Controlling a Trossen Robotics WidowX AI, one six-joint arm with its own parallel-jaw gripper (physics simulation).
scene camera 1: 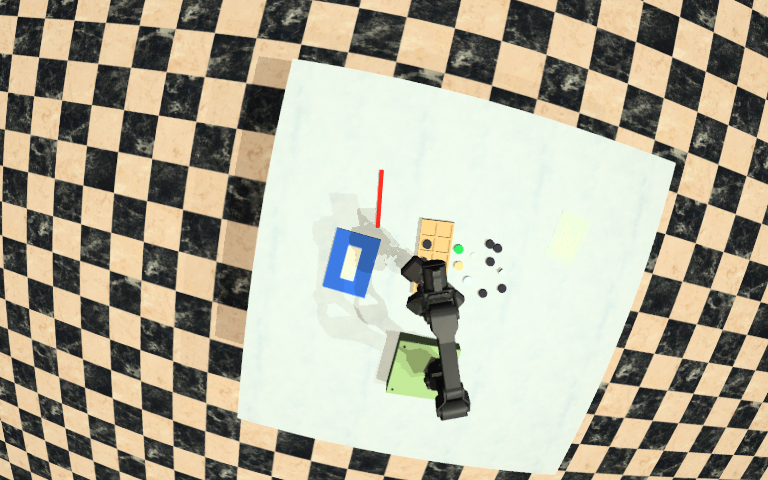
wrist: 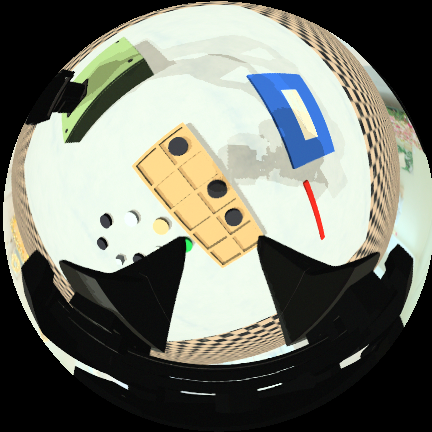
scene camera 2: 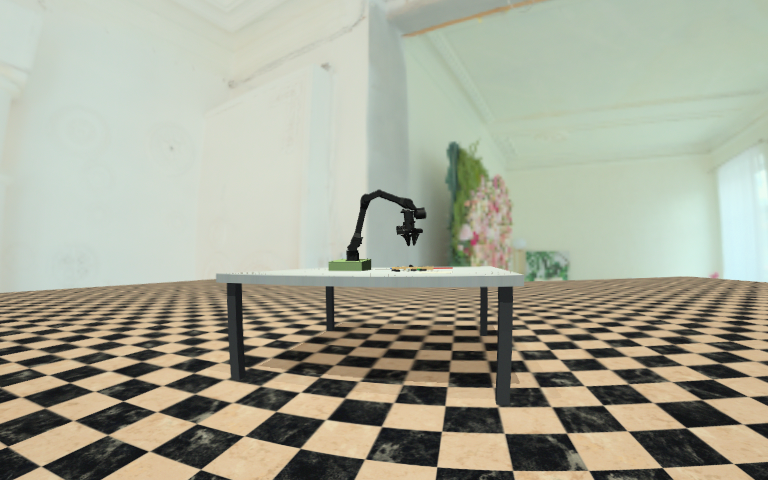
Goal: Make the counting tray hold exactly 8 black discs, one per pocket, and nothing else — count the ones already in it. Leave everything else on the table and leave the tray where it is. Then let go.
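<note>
The counting tray (scene camera 1: 444, 228) (wrist: 154, 167) is tan, with two rows of pockets. In the wrist view it holds three black discs, (wrist: 178, 146) (wrist: 217, 188) (wrist: 233, 217), each in its own pocket of one row; the other pockets look empty. Several loose black discs (scene camera 1: 489, 261) (scene camera 1: 482, 293) (scene camera 1: 501, 288) (wrist: 106, 220) (wrist: 102, 243) lie on the table beside the tray; two of them, (scene camera 1: 489, 243) (scene camera 1: 497, 248), lie close together. My gripper (scene camera 2: 411, 243) (wrist: 221, 241) is partly open and empty, well above the table. The arm hides the tray's near part in scene camera 1.
A green disc (scene camera 1: 458, 249) (wrist: 188, 245), a yellow disc (scene camera 1: 458, 265) (wrist: 161, 226) and a white disc (scene camera 1: 467, 279) (wrist: 131, 217) lie beside the tray. A blue frame (scene camera 1: 333, 266) (wrist: 305, 154), a red stick (scene camera 1: 380, 198) (wrist: 314, 207) and a pale yellow sheet (scene camera 1: 568, 237) lie farther out.
</note>
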